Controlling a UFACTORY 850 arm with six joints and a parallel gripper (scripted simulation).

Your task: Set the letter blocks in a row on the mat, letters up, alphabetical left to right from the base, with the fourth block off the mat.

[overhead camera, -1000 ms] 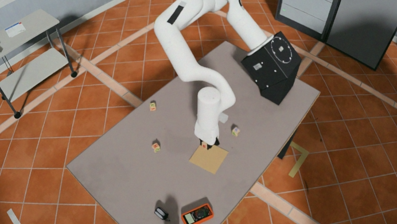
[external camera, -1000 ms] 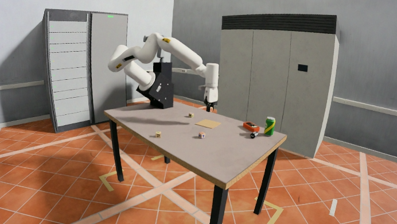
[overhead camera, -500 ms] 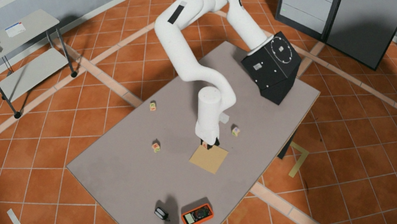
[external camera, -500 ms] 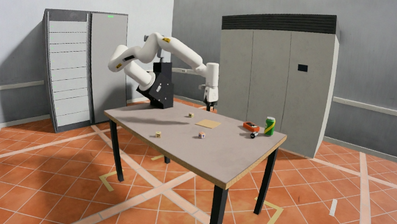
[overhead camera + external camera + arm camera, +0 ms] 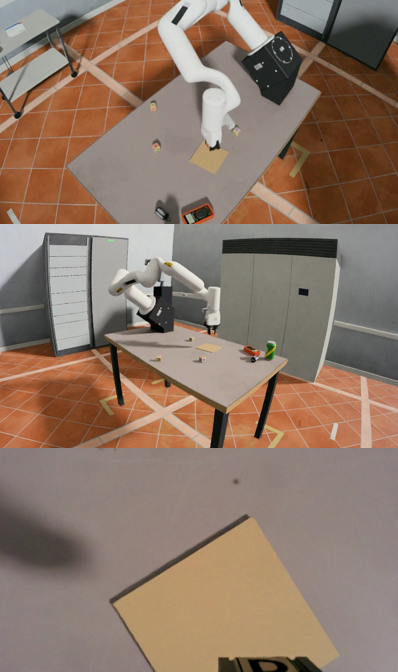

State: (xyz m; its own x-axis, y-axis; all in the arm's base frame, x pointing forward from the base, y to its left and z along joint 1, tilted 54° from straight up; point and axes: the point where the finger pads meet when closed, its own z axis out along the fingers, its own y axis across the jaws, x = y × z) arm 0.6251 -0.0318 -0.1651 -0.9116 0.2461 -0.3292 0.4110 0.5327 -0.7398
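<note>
The tan mat lies 12 cm below my hand, 1 cm to the right of it and 1 cm behind it. The rest, counted from my hand: green can 42 cm ahead, 13 cm to the left, 6 cm below; then orange multimeter 27 cm ahead, 14 cm to the left, 11 cm below; then small black device 36 cm ahead, 11 cm below, 3 cm to the left.
</note>
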